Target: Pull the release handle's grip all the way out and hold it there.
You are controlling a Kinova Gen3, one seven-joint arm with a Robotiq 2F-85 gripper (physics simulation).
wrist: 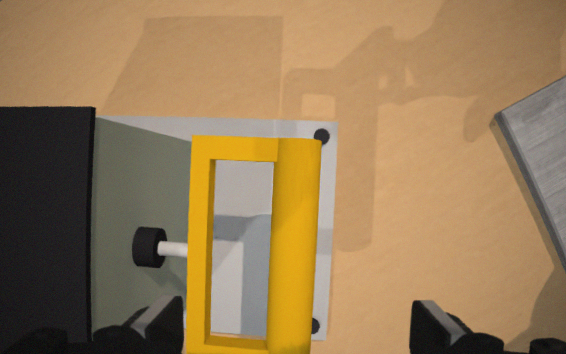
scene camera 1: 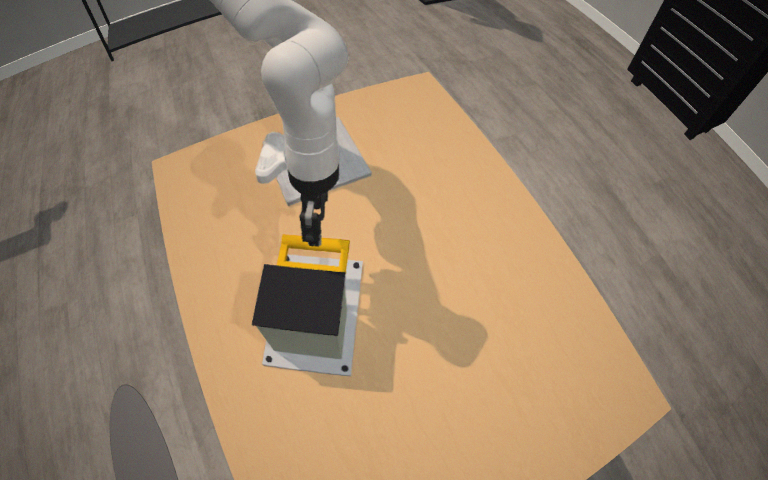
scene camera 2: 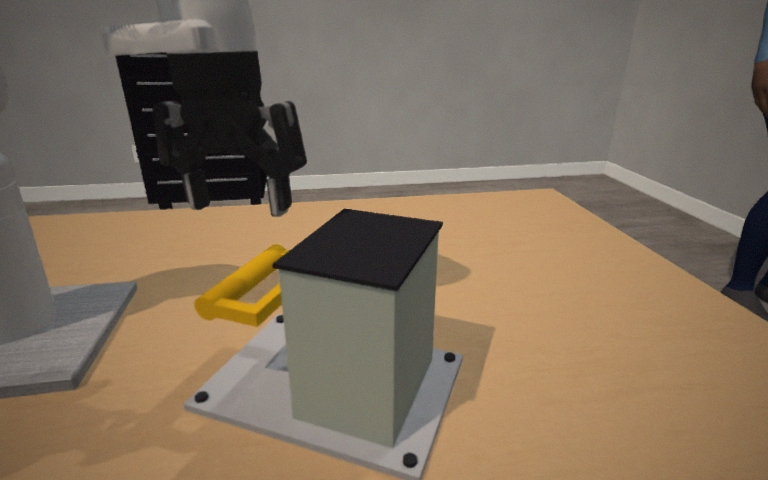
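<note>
The release handle's yellow grip (scene camera 1: 334,245) (scene camera 2: 240,283) (wrist: 295,225) is a round bar on a rectangular frame. It sticks out level from a green-grey housing (scene camera 1: 305,342) (scene camera 2: 342,350) (wrist: 135,190) with a black top (scene camera 1: 300,300) (scene camera 2: 362,246) (wrist: 45,225). A short pale rod (wrist: 172,249) leaves a black collar (wrist: 149,247) and meets the frame. The housing stands on a light grey plate (scene camera 1: 354,294) (scene camera 2: 237,407) (wrist: 327,200). My gripper (scene camera 1: 311,242) (scene camera 2: 237,203) (wrist: 296,325) is open and empty, above the grip, pointing down. In the wrist view its fingers flank the bar, spread across it, without touching.
The arm's grey base slab (scene camera 1: 356,161) (scene camera 2: 84,316) (wrist: 540,150) lies on the tan table (scene camera 1: 509,283) (scene camera 2: 566,339), on the grip's side of the housing. A black drawer cabinet (scene camera 1: 696,56) (scene camera 2: 133,113) stands beyond the table. A person's leg (scene camera 2: 753,243) shows at the right of scene camera 2.
</note>
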